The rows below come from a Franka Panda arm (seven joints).
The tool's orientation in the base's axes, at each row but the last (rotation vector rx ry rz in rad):
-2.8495 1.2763 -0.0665
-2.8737 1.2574 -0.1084
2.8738 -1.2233 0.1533
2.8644 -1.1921 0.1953
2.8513 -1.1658 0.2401
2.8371 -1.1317 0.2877
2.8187 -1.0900 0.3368
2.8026 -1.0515 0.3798
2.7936 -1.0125 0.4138
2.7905 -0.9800 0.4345
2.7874 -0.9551 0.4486
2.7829 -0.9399 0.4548
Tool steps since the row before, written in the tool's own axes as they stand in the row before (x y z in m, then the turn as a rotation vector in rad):
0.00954 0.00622 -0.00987 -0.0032 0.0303 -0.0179
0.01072 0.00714 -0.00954 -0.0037 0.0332 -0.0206
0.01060 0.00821 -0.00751 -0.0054 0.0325 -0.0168
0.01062 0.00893 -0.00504 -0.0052 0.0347 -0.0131
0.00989 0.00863 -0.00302 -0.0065 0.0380 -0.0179
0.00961 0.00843 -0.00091 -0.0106 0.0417 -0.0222
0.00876 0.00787 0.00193 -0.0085 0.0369 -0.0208
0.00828 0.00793 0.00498 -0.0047 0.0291 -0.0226
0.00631 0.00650 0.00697 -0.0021 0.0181 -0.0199
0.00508 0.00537 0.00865 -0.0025 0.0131 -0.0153
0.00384 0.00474 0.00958 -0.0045 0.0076 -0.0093
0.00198 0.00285 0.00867 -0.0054 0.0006 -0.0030
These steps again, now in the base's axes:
0.00125 -0.01126 0.00994 -0.0255 -0.0178 0.0167
0.00140 -0.01248 0.00997 -0.0282 -0.0193 0.0193
0.00076 -0.01292 0.00828 -0.0285 -0.0178 0.0154
0.00057 -0.01338 0.00620 -0.0296 -0.0198 0.0117
0.00054 -0.01268 0.00450 -0.0334 -0.0207 0.0162
0.00090 -0.01247 0.00281 -0.0395 -0.0201 0.0196
0.00132 -0.01185 0.00035 -0.0345 -0.0181 0.0187
0.00172 -0.01217 -0.00228 -0.0269 -0.0143 0.0212
0.00190 -0.01035 -0.00447 -0.0174 -0.0081 0.0190
0.00230 -0.00918 -0.00631 -0.0135 -0.0051 0.0143
0.00213 -0.00826 -0.00750 -0.0102 -0.0011 0.0077
0.00175 -0.00556 -0.00730 -0.0051 0.0033 0.0010

